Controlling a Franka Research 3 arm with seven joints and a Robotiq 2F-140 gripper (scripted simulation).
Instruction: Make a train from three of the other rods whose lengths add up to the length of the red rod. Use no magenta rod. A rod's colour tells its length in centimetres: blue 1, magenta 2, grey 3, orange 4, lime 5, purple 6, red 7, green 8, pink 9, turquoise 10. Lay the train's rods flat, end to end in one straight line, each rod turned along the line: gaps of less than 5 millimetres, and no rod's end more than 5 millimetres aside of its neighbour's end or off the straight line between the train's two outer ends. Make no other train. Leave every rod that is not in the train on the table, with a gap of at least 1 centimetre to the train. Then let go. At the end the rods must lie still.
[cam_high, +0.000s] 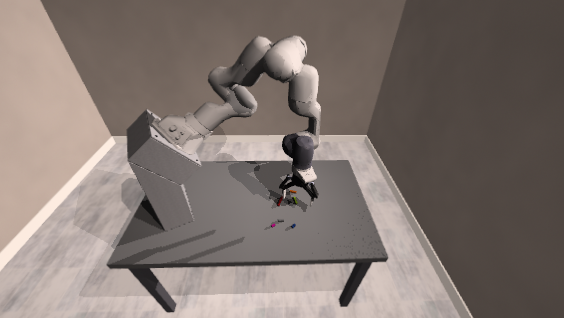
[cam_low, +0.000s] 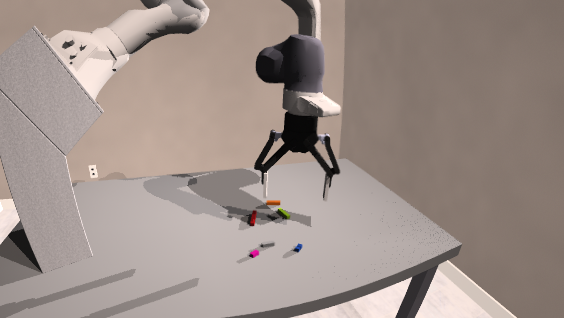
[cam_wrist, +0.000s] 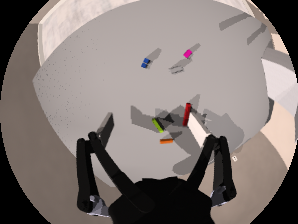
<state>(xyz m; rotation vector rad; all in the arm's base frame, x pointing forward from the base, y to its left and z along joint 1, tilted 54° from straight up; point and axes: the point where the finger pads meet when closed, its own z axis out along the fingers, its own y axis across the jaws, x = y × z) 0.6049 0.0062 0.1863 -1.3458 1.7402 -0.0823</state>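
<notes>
The lime rod is 3 cm behind my hand, 8 cm to the left of it and 10 cm below it. Round my hand: grey rod (6 cm behind, 8 cm to the right, 10 cm below); then orange rod (6 cm behind, 14 cm to the left, 10 cm below); then red rod (11 cm behind, 4 cm to the left, 10 cm below).
</notes>
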